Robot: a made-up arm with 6 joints.
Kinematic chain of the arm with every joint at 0, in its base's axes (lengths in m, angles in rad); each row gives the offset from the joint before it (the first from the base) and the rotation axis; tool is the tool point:
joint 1: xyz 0 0 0.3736 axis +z
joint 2: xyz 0.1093 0 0 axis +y
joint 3: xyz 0 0 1.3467 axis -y
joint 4: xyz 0 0 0.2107 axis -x
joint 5: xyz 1.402 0 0 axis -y
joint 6: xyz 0.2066 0 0 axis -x
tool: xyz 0 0 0
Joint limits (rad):
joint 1: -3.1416..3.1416
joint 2: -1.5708..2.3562
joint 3: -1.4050..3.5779
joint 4: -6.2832..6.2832
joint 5: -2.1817..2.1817
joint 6: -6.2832..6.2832
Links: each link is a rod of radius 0.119 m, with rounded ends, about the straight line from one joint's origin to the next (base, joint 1, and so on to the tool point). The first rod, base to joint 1, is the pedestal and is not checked.
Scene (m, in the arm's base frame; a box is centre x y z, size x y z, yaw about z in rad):
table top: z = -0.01
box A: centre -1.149 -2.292 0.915 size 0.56 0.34 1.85 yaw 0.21
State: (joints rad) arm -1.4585 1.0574 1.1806 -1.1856 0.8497 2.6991
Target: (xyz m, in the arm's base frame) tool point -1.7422 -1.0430 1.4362
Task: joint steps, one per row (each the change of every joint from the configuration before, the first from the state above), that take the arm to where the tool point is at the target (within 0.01 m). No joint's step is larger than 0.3 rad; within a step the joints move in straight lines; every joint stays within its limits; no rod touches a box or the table.
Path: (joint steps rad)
1: -0.2138 -0.2423 -0.1994 -0.0899 0.0598 -0.0074
2: -0.2138 -0.2423 -0.1994 -0.0899 0.0599 -0.0074
3: -0.2138 -0.2423 -0.1994 -0.0899 0.0598 -0.0074
4: -0.2058 -0.0071 -0.2868 0.0346 0.0516 0.0111
5: -0.2058 -0.0071 -0.2868 0.0346 0.0516 0.0111

